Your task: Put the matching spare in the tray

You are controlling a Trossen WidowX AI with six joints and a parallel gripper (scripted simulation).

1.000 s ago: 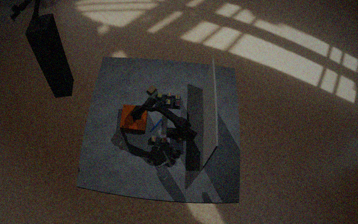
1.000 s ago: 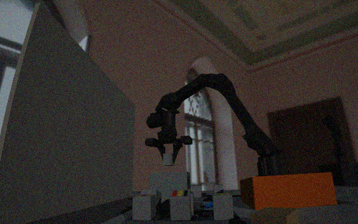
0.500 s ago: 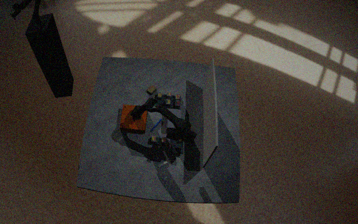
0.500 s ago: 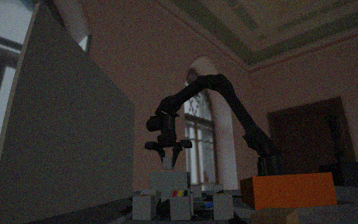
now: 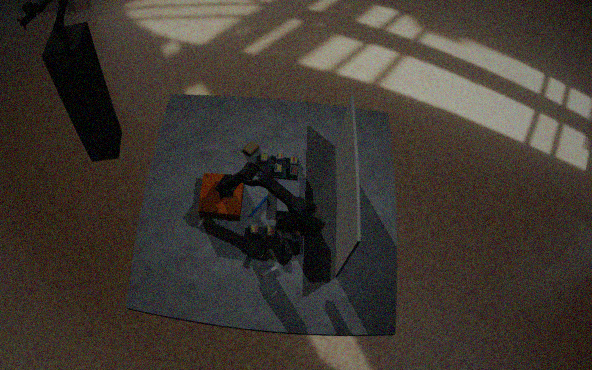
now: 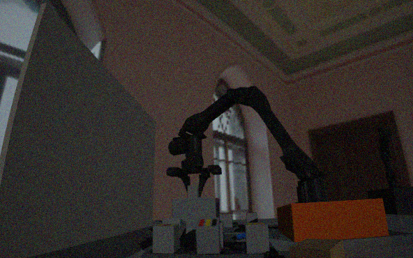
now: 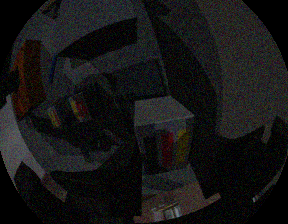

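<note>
My gripper tip is 1 cm past the dark square tray, 1 cm to the right of it and 11 cm above it. The rest, counted from my gripper tip: spare block: 2 cm above; tall grey panel: 24 cm ahead, 15 cm to the left, 11 cm above; mounted unit: 1 cm behind, 20 cm to the left, 6 cm below.
</note>
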